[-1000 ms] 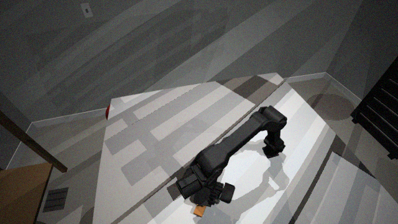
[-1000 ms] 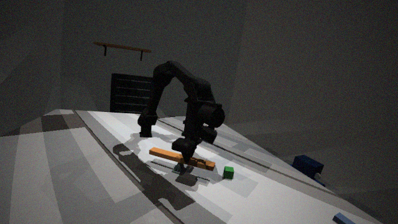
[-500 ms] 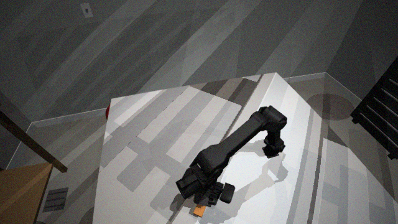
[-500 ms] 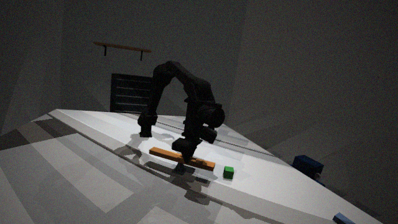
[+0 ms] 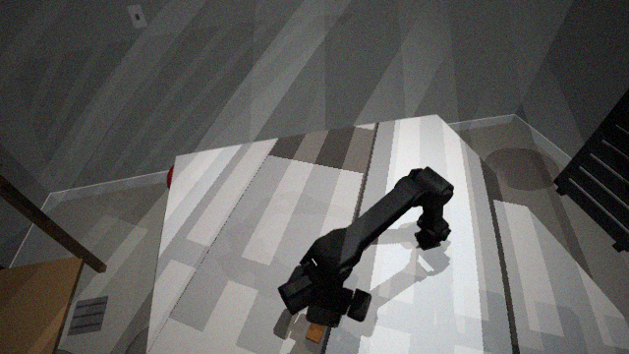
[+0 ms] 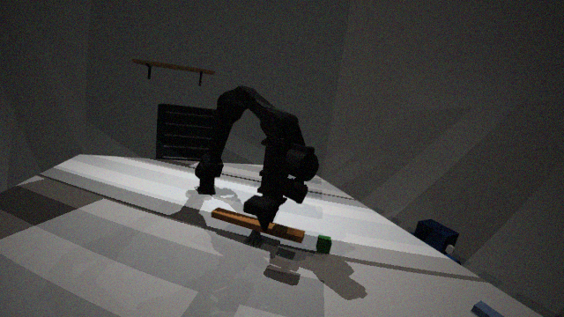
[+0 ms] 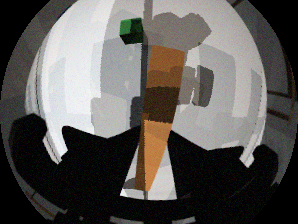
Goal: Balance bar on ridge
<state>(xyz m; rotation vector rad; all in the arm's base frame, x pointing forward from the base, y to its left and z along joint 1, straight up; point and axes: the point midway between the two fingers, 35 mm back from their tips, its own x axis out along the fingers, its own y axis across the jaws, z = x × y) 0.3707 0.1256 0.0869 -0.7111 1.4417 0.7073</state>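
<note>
Right now the orange wooden bar is 20 mm to the right of my gripper tip and 20 mm behind it. From my gripper tip the other things lie so: green cube: 150 mm to the left, 40 mm below, 40 mm ahead.
</note>
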